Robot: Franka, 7 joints.
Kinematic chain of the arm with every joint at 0, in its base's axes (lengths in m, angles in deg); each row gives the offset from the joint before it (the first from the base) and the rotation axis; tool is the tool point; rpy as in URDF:
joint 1: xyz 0 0 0.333 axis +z
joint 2: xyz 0 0 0 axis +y
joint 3: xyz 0 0 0.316 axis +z
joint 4: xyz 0.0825 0 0 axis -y
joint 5: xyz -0.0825 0 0.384 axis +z
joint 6: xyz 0 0 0 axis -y
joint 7: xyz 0.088 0 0 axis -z
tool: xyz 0 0 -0.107 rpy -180 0 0
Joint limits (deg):
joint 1: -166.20..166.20
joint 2: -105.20..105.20
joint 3: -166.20..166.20
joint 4: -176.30..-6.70
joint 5: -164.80..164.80
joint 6: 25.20..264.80
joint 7: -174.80..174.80
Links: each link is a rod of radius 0.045 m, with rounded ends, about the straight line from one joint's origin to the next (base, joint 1, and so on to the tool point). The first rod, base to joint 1, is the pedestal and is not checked.
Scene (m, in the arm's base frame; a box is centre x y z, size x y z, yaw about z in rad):
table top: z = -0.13
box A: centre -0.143 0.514 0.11 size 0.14 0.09 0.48 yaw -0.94
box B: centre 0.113 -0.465 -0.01 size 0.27 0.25 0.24 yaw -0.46
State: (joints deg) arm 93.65 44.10 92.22 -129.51 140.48 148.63 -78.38
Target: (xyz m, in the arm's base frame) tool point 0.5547 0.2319 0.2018
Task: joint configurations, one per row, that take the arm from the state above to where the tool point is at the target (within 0.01 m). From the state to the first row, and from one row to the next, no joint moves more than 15 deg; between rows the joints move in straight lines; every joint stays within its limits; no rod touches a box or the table.
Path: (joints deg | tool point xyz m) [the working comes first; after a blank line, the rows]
Joints at the target: 11.89 30.59 13.90 -110.21 135.49 157.82 -78.38
Straight joint move there: touches box A.

1: 84.03 31.16 82.41 -127.24 140.46 152.67 -78.38 | -0.5119 0.1556 0.3295
2: 74.41 18.22 72.59 -124.96 140.43 156.71 -78.38 | -0.4338 0.3229 0.3353
3: 64.79 5.28 62.78 -122.69 140.41 160.74 -78.38 | -0.3025 0.4518 0.3843
4: 55.16 -7.66 52.96 -120.42 140.38 164.78 -78.38 | -0.1429 0.5140 0.4706
5: 40.74 5.09 39.94 -117.02 138.75 162.46 -78.38 | 0.1310 0.5519 0.4146
6: 26.31 17.84 26.92 -113.61 137.12 160.14 -78.38 | 0.3883 0.4502 0.3189
7: 11.89 30.59 13.90 -110.21 135.49 157.82 -78.38 | 0.5547 0.2319 0.2018

